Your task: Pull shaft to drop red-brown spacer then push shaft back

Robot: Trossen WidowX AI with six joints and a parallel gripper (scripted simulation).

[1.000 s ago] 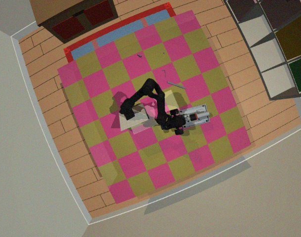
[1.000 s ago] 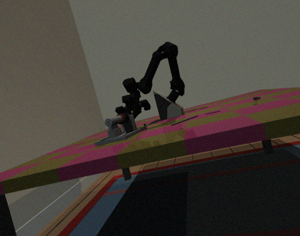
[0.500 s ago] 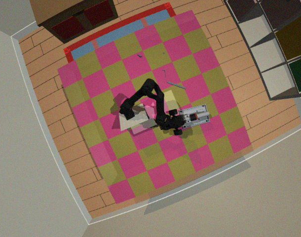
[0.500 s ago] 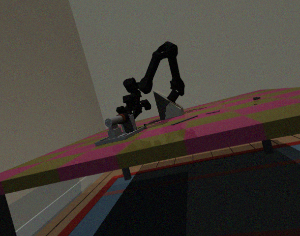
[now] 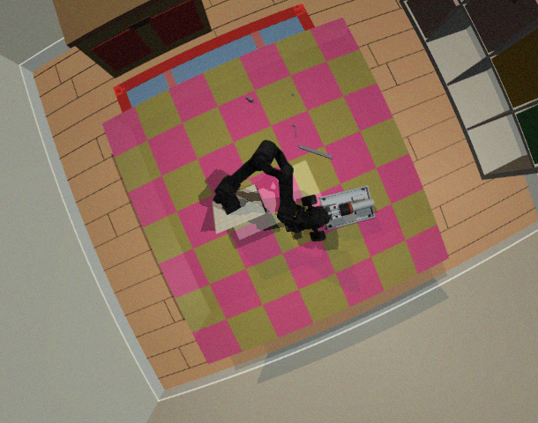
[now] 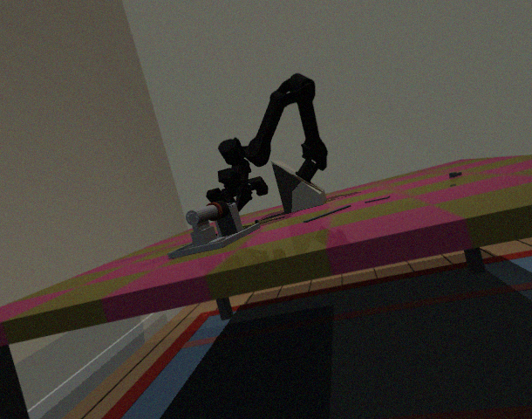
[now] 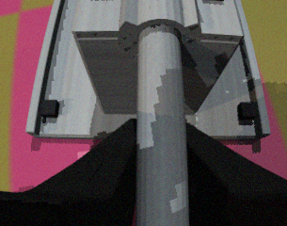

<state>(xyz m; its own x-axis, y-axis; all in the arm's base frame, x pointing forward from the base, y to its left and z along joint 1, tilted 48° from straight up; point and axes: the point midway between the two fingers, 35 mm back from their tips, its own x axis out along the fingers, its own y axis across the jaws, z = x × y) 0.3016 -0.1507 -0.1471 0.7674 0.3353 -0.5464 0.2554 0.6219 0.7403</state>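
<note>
The grey shaft is 50 mm ahead of my gripper tip, 30 mm above it and 10 mm to the right of it. Also, from my gripper tip: grey bolt: 620 mm to the left, 50 mm below, 30 mm behind; then thin grey bar: 260 mm to the left, 110 mm ahead, 50 mm below; then support block: 130 mm ahead, 30 mm to the right, 10 mm below.
</note>
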